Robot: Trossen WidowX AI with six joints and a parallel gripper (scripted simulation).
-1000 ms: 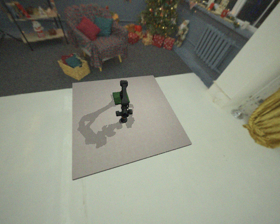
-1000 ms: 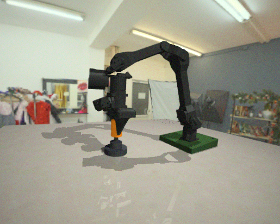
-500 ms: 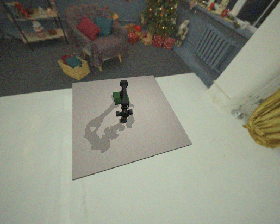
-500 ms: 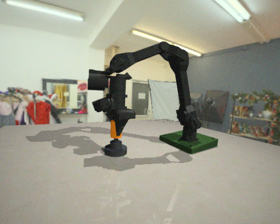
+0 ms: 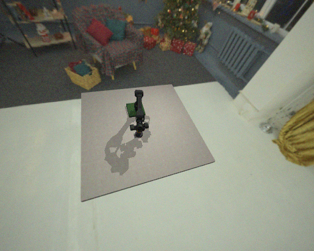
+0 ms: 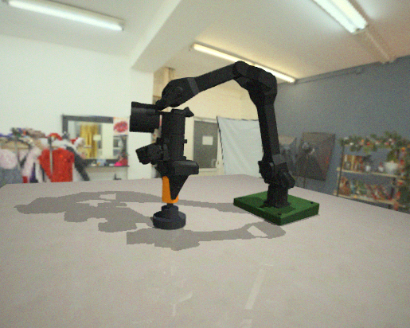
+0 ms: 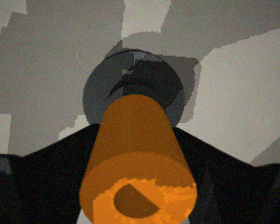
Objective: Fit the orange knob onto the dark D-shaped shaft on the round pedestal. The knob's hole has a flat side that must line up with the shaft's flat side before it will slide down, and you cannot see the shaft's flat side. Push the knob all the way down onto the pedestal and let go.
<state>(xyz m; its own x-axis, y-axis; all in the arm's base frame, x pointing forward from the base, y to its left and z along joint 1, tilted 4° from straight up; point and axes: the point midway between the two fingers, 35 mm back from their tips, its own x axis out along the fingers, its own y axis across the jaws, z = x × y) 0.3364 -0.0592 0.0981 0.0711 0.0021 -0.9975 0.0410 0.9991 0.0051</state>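
My gripper tip is now 20 mm below the orange knob. From my gripper tip the other things lie so: dark round pedestal (40 mm below).
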